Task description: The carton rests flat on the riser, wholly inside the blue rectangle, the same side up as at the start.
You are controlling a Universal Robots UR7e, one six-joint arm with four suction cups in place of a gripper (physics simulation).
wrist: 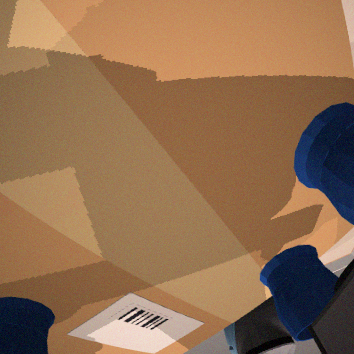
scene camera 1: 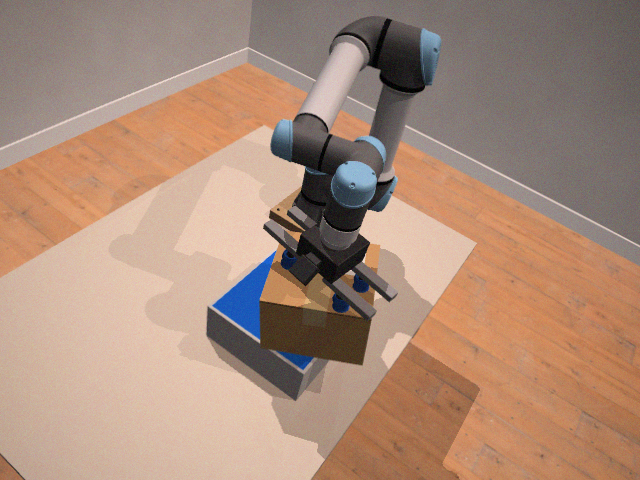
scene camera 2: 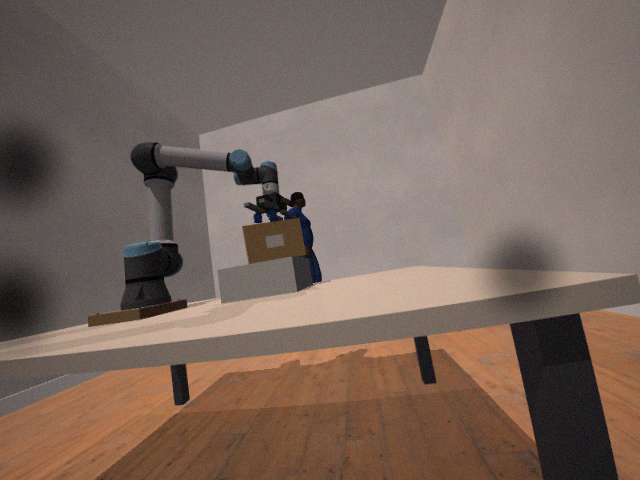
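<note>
The brown carton (scene camera 1: 315, 338) (scene camera 2: 273, 254) (wrist: 215, 165) hangs under my suction gripper (scene camera 1: 323, 279) (scene camera 2: 272, 212), whose blue cups are on its taped top. The gripper is shut on the carton. The carton is over the grey riser (scene camera 1: 253, 355) (scene camera 2: 255, 284), turned relative to the blue rectangle (scene camera 1: 240, 302) and jutting past the riser's right side in scene camera 1. Its underside looks roughly parallel to the riser top in scene camera 2, very close to it; contact cannot be told. The carton hides much of the rectangle. A barcode label (wrist: 142, 322) shows in the wrist view.
The riser stands on a pale table top (scene camera 1: 103, 392) (scene camera 2: 413, 289). The arm's base is on a wooden plate (scene camera 1: 284, 214) (scene camera 2: 113, 316) behind the carton in scene camera 1. A person in blue (scene camera 2: 308, 232) stands beyond the table.
</note>
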